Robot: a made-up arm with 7 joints.
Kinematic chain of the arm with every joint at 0, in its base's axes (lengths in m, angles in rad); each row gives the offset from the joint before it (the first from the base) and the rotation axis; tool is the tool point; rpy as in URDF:
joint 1: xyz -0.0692 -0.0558 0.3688 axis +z
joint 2: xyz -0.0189 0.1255 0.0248 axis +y
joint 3: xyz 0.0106 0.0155 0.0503 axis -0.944 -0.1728 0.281
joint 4: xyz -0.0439 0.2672 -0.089 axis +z
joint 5: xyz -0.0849 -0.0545 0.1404 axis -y
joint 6: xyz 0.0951 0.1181 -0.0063 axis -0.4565 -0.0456 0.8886
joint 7: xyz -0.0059 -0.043 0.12 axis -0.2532 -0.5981 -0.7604
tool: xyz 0.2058 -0.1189 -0.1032 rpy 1.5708 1.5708 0
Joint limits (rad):
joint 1: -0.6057..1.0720
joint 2: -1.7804..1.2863
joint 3: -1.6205..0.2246
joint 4: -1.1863..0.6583
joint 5: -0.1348..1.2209
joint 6: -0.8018..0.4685
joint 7: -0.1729..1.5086
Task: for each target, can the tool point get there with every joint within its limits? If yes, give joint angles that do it. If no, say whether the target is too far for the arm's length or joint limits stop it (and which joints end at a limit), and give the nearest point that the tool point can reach.
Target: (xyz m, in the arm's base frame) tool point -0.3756 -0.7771 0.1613
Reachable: no: joint limits stop it (at a limit: joint 1, joint 4, joint 5, joint 6, joint 7) | nearest point -0.3425 -0.6183 0.2087 | short by 0.169 m
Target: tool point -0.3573 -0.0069 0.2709
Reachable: yes | joints 0.5409 -1.5300 -0.0289 -0.4740 0.6160 -0.4997 0.4971
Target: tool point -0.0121 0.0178 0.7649
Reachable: yes | joints 0.6970 0.6270 -0.9197 -0.7073 0.5881 0.0750 0.9562
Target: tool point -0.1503 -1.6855 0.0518
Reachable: no: too far | nearest point -0.2301 -0.6413 0.2588 | short by 1.068 m
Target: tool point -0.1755 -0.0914 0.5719
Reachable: yes | joints 0.4420 -0.0938 -1.0660 -0.0362 0.3199 -0.3236 1.0138
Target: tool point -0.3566 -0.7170 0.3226
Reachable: no: joint limits stop it (at a limit: joint 1, joint 4, joint 5, joint 6, joint 7) | nearest point -0.3418 -0.6423 0.3300 | short by 0.077 m
